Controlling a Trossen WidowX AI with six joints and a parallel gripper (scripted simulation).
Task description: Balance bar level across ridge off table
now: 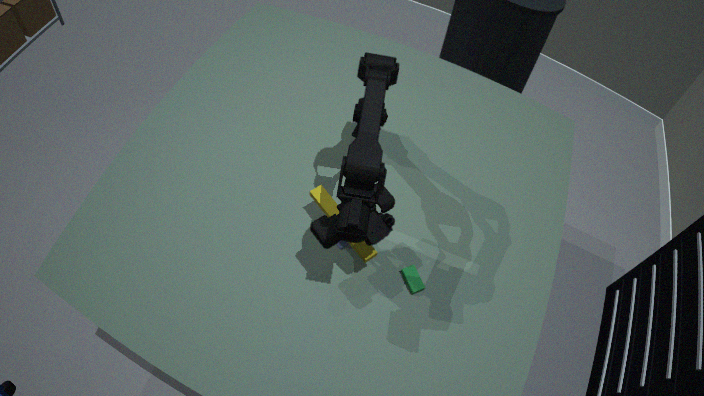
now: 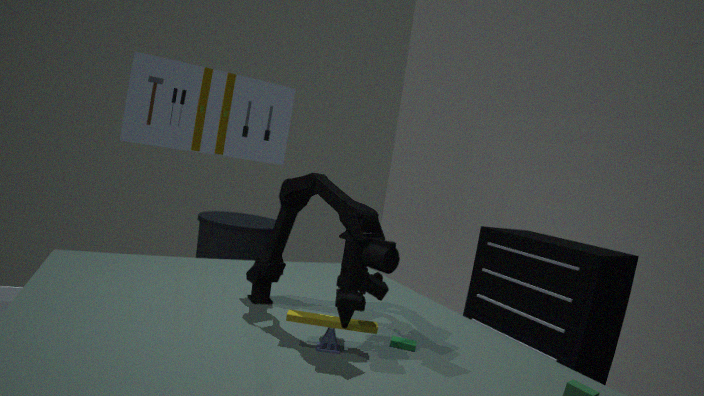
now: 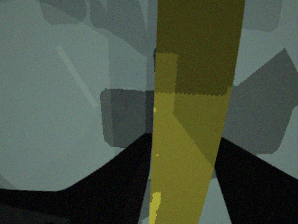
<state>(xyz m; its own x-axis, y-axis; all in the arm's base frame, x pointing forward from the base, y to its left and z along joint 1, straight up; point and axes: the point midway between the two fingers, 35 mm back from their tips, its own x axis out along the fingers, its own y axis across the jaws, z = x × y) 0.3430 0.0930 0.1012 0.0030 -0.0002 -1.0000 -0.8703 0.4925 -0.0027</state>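
Right now my gripper tip is 10 mm past the yellow bar and 30 mm to the left of it.
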